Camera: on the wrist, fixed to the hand. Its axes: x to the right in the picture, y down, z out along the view.
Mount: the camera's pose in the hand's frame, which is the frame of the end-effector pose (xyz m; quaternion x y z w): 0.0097 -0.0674 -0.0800 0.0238 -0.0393 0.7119 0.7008
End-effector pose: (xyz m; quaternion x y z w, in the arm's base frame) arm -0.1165 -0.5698 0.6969 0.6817 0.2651 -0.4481 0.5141
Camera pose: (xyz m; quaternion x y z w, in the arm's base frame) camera -0.1404 -0.4734 0.6627 0.6610 -0.3304 0.0189 0.6734
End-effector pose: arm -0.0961 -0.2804 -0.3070 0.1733 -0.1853 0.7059 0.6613
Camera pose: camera -0.0294 -0.2289 -0.3698 -0.0330 0.2624 -0.9631 0.0505
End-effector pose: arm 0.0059 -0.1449 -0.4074 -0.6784 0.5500 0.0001 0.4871
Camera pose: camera 0.0172 -0.2104 -0.3260 -0.0723 0.8492 0.3604 0.3790
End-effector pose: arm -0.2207 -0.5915 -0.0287 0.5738 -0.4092 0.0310 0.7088
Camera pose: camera -0.1361 -0.5514 -0.0764 0.1289 -0.7223 0.5135 0.4449
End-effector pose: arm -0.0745 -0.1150 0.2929 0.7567 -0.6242 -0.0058 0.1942
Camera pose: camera 0.0113 -0.0915 0.3488 0.0903 -0.9839 0.1193 0.0977
